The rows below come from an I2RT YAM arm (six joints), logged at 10 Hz.
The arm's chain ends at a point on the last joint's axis. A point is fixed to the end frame.
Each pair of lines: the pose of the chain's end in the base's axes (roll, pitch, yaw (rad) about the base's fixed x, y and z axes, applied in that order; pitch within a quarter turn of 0, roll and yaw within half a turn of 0; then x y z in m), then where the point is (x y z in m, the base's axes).
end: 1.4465 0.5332 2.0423 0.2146 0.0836 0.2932
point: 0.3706 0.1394 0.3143
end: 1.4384 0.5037 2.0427 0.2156 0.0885 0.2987
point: 0.3715 0.1443 0.3204
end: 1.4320 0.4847 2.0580 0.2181 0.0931 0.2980
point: 0.3731 0.1513 0.3202
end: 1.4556 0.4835 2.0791 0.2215 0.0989 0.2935
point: 0.3763 0.1589 0.3122
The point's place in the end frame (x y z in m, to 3 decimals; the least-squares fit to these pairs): -0.029 -0.013 0.164
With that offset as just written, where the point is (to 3 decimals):
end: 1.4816 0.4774 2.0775 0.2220 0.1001 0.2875
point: 0.378 0.158 0.302
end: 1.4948 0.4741 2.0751 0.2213 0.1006 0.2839
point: 0.378 0.157 0.297
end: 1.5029 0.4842 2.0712 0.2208 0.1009 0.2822
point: 0.378 0.157 0.294
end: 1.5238 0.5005 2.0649 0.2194 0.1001 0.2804
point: 0.377 0.153 0.290
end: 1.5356 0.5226 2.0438 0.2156 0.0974 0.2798
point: 0.375 0.147 0.288
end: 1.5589 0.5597 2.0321 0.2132 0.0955 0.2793
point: 0.374 0.141 0.285
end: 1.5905 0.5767 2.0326 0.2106 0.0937 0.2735
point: 0.372 0.137 0.276
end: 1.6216 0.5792 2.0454 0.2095 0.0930 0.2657
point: 0.371 0.136 0.264
